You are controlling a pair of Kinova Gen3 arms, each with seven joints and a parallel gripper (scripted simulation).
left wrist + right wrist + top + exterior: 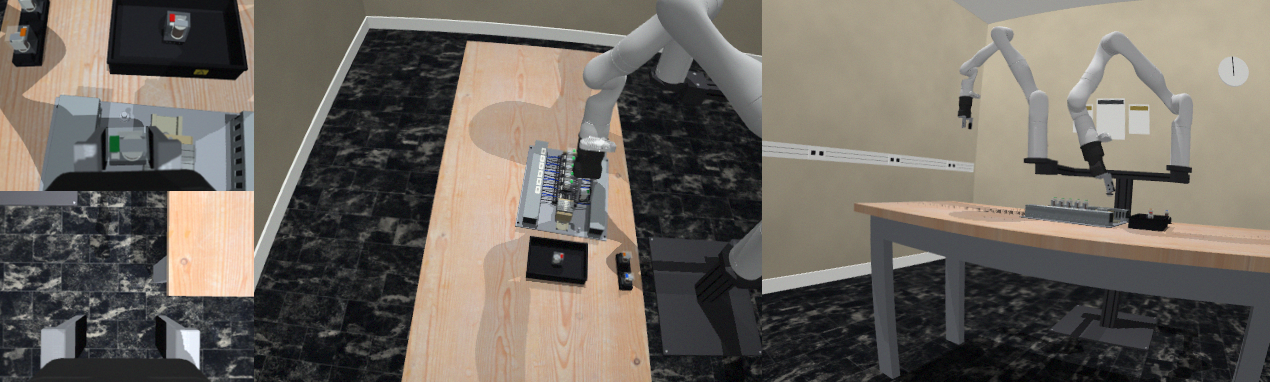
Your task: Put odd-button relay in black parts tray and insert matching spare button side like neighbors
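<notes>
My left hand is 2 cm short of the relay panel, 10 cm to the left of it and 10 cm above it. From my left hand the other things lie so: spare rack: 11 cm behind, 19 cm to the left, 11 cm below; then black parts tray: 8 cm ahead, 15 cm to the left, 10 cm below.
</notes>
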